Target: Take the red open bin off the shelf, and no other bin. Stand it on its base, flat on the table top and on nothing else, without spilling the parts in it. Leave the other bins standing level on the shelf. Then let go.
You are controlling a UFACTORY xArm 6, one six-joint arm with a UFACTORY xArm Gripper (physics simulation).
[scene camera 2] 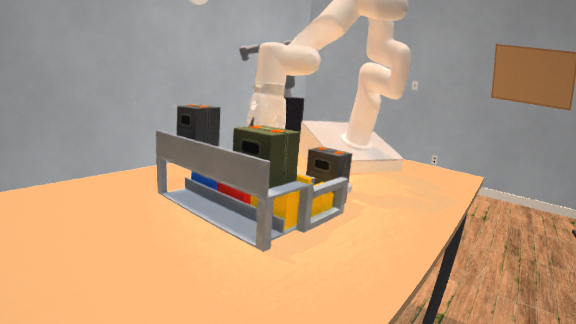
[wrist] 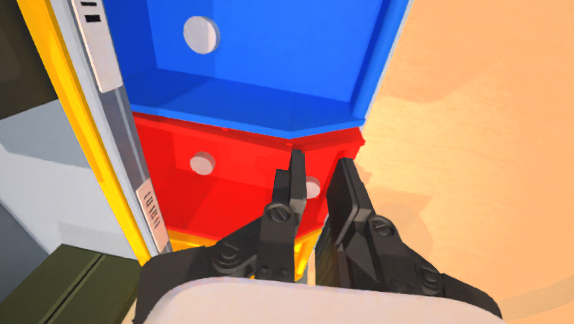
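Where they show: gripper, fingertip midpoint: [wrist: 315, 172]; arm's base, link origin: [scene camera 2: 356, 142].
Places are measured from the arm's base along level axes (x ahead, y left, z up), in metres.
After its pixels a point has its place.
The red open bin [scene camera 2: 234, 193] {x 0.658, y -0.006, z -0.047 m} [wrist: 215, 200] {x 0.604, y 0.032, z -0.044 m} is on the grey shelf [scene camera 2: 212, 160] {x 0.753, y 0.022, z 0.049 m}, between the blue bin [scene camera 2: 204, 180] {x 0.650, y -0.117, z -0.044 m} [wrist: 300, 50] {x 0.534, y -0.101, z -0.077 m} and a yellow bin [scene camera 2: 286, 207] {x 0.673, y 0.144, z -0.033 m} [wrist: 192, 239] {x 0.615, y 0.048, z -0.009 m}. Two pale round parts [wrist: 202, 163] {x 0.622, y 0.006, z -0.067 m} [wrist: 312, 188] {x 0.509, y 0.023, z -0.067 m} show in the red bin. My gripper [wrist: 315, 172] {x 0.517, y -0.044, z -0.006 m} is partly open, with a narrow gap and nothing held. In the wrist view the left finger shows over the red bin's interior, the right finger by its outer front edge. Whether either finger touches the bin is unclear. In the scene view the fingertips are hidden behind the green case.
A green case [scene camera 2: 265, 155] {x 0.728, y 0.129, z 0.074 m} [wrist: 90, 280] {x 0.674, y 0.046, z 0.038 m} stands on top of the shelf. A dark case [scene camera 2: 198, 125] {x 0.690, y -0.096, z 0.097 m} rises behind the shelf's left part, and another dark case [scene camera 2: 329, 165] {x 0.488, y 0.133, z 0.017 m} stands at its right. More yellow bins [scene camera 2: 322, 202] {x 0.550, y 0.157, z -0.053 m} show at the right end. The wooden table [scene camera 2: 150, 260] {x 0.928, y 0.054, z -0.086 m} [wrist: 500, 150] {x 0.335, y -0.032, z -0.086 m} surrounds the shelf.
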